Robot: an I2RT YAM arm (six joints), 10 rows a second.
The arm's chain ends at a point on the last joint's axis. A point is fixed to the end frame.
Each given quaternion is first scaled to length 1.
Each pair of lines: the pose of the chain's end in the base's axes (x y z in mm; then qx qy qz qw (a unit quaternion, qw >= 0)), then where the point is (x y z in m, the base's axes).
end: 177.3, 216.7, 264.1, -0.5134, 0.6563, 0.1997, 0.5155
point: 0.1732 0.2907 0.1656
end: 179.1, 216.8, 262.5, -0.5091, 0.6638, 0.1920, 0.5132
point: 0.1761 0.2898 0.1632
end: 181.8, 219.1, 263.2, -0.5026, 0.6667, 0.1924, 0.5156
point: 0.1794 0.2930 0.1645
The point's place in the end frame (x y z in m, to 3 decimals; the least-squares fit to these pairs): 0.052 0.059 0.095
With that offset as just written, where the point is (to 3 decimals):
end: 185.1, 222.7, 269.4, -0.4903, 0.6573, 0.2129, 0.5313
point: 0.183 0.302 0.175
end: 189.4, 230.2, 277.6, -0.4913, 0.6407, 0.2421, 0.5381
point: 0.183 0.314 0.188
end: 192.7, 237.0, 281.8, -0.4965, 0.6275, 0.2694, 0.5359
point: 0.181 0.324 0.195
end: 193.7, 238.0, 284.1, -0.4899, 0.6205, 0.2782, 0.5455
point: 0.182 0.327 0.200
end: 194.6, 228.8, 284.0, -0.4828, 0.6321, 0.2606, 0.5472
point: 0.187 0.317 0.198
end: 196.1, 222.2, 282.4, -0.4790, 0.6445, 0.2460, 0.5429
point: 0.191 0.308 0.194
